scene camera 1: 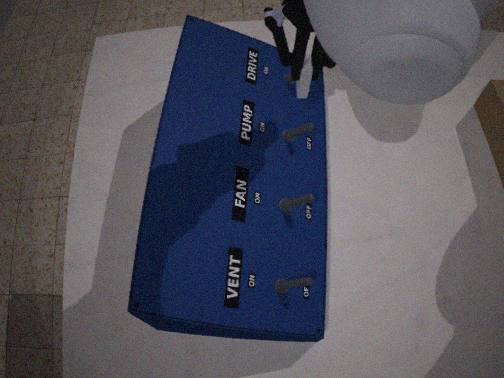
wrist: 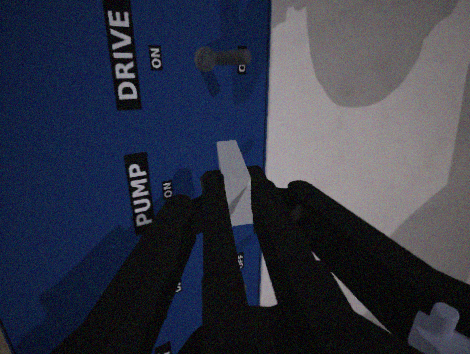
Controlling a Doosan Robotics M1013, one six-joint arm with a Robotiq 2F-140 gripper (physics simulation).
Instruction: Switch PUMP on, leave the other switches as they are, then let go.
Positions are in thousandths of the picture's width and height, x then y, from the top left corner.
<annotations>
my gripper: scene camera 1 598,239; wrist 484,448
</annotations>
